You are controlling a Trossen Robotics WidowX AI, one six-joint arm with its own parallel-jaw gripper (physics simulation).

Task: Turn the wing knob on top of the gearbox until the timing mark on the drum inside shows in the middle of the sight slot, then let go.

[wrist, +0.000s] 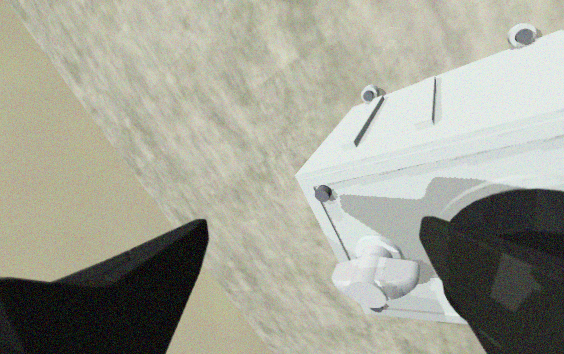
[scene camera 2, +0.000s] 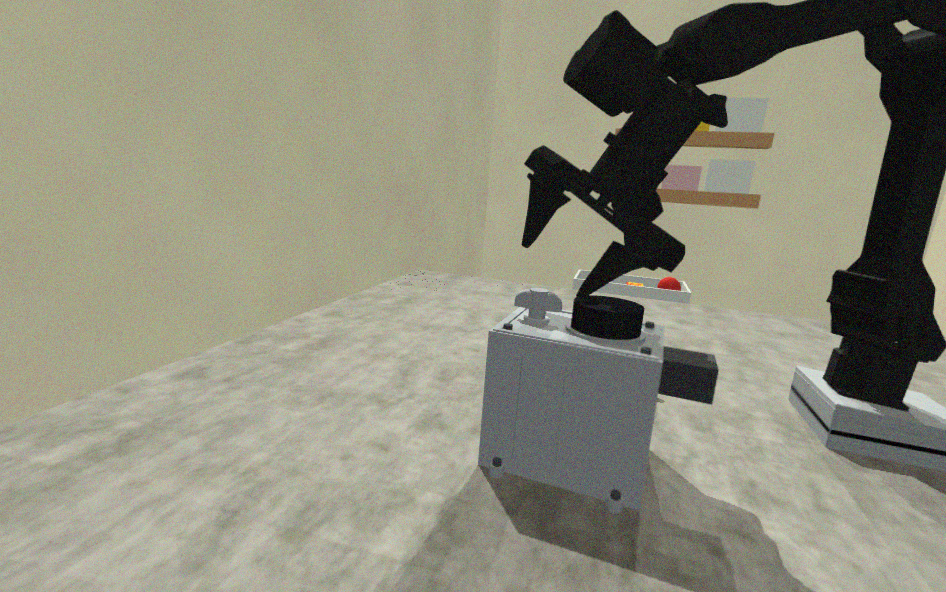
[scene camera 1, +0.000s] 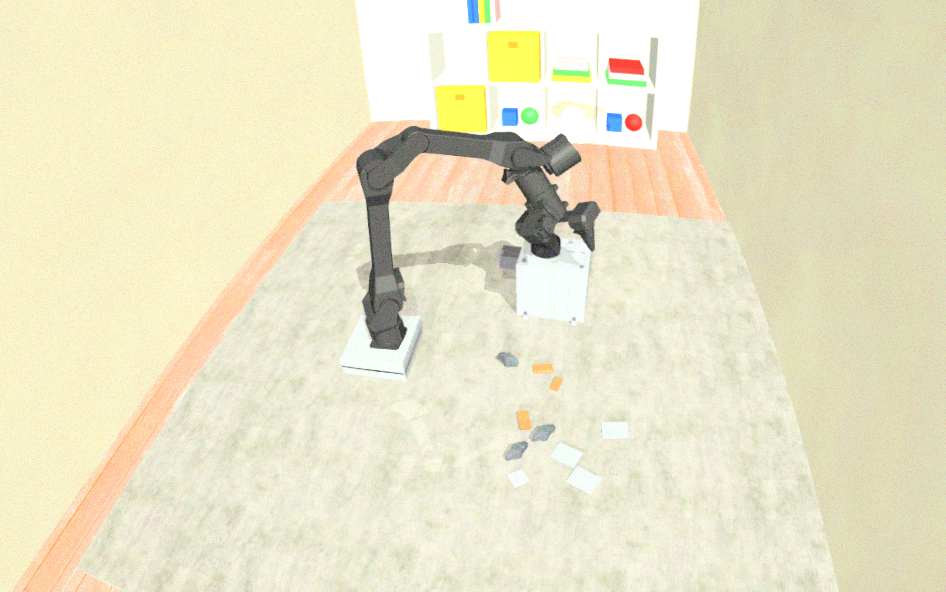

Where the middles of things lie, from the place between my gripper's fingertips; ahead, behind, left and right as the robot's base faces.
My hand is 50 mm to the right of the wing knob [scene camera 2: 538,300] and 50 mm above it. The rest, counted from my hand: grey gearbox [scene camera 2: 571,403]: 90 mm below, 70 mm behind, 50 mm to the left.
